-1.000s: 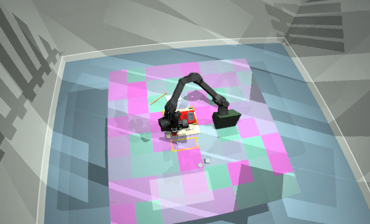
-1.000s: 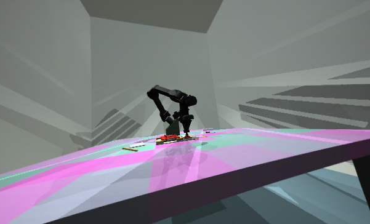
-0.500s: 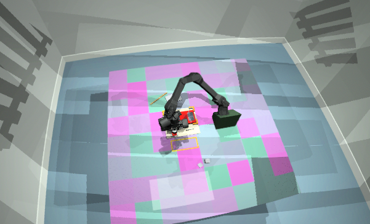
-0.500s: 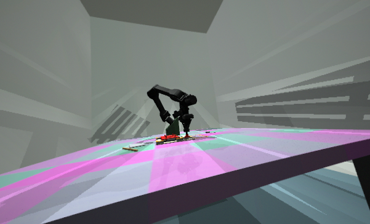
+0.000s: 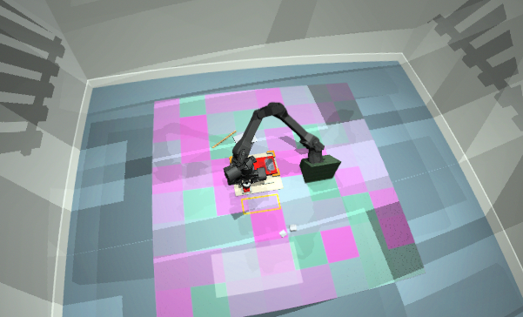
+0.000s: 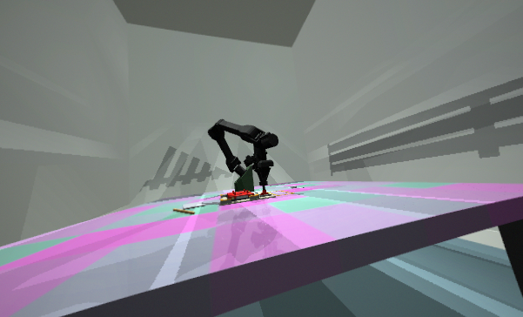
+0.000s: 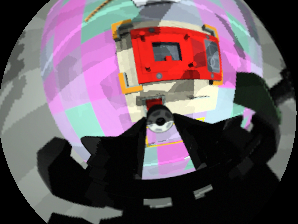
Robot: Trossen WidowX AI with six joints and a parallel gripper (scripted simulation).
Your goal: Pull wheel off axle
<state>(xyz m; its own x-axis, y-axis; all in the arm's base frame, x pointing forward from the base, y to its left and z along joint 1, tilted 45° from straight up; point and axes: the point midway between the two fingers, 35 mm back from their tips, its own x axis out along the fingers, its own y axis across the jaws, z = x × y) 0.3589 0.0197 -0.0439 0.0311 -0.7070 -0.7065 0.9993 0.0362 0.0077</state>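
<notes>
The red axle lies 2 cm below my gripper tip. The rest, counted from my gripper tip: pencil (32 cm to the right, 8 cm ahead, 6 cm below); then grey wheel (right at my gripper tip).
</notes>
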